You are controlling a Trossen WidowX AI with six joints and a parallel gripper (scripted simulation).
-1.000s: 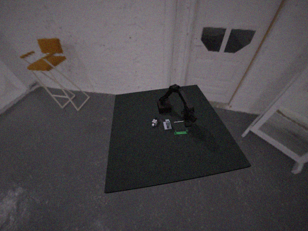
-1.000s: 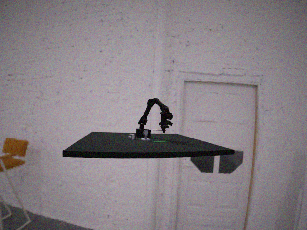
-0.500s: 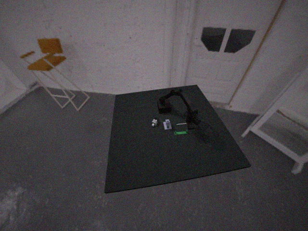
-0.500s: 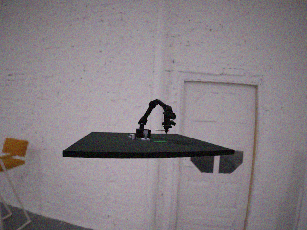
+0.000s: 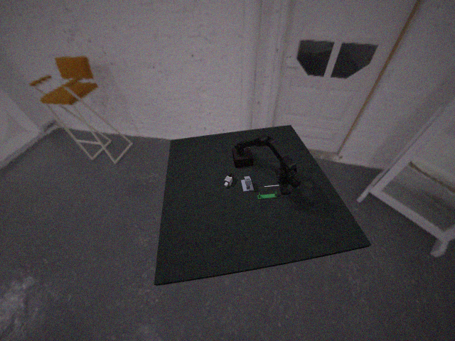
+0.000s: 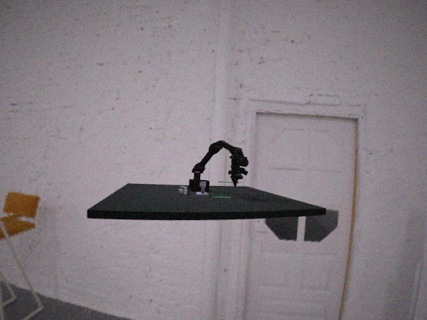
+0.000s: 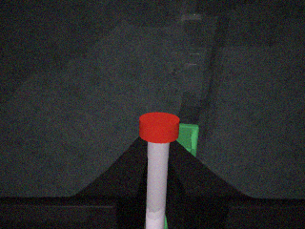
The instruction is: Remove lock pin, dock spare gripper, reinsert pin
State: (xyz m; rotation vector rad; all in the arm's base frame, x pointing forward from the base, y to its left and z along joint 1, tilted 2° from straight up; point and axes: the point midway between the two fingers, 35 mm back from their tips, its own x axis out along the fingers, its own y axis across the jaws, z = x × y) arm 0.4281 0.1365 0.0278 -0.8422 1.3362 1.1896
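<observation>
The green holder is 9 cm to the right of my gripper tip, 6 cm below it and 1 cm behind it. Also, from my gripper tip: mount (19 cm to the right, 14 cm behind, 3 cm below).
</observation>
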